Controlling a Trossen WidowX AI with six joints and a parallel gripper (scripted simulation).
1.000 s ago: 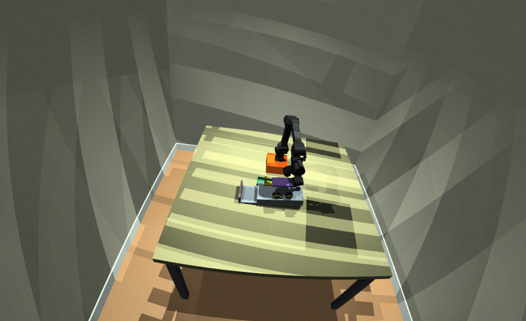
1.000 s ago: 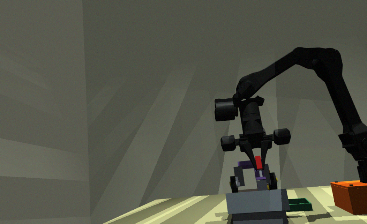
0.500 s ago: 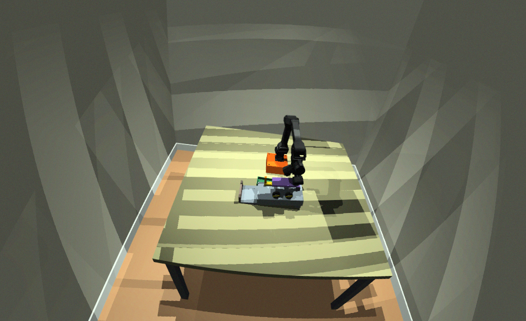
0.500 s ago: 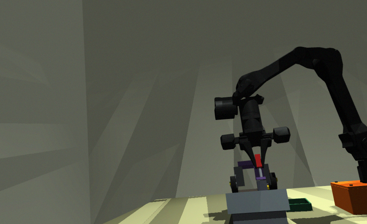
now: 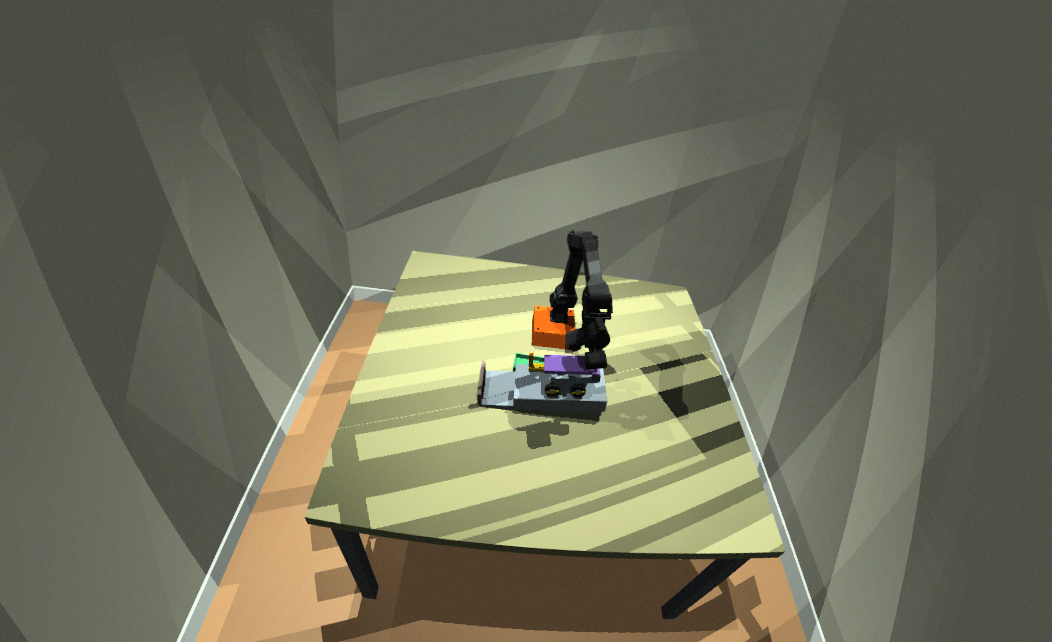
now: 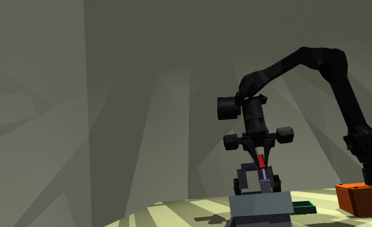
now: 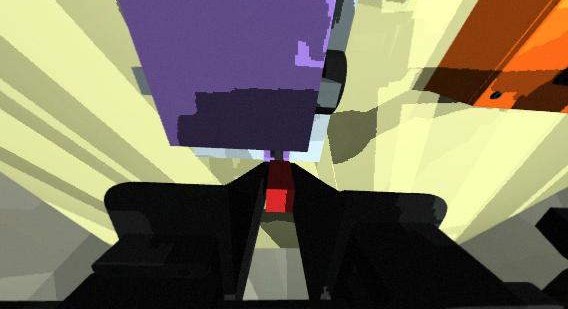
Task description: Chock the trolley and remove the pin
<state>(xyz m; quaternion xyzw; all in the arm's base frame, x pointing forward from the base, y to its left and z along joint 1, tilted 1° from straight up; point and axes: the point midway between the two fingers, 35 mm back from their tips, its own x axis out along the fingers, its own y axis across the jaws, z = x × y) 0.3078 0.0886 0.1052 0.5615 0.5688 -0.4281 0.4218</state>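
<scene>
The yellow chock is 3 cm behind my gripper tip, 17 cm to the right of it and 6 cm below it. The rest, counted from my gripper tip: brown end wall 2 cm ahead, 34 cm to the right, 11 cm below; trolley 2 cm ahead, 9 cm to the right, 3 cm below; red-headed stop pin right at my gripper tip.
</scene>
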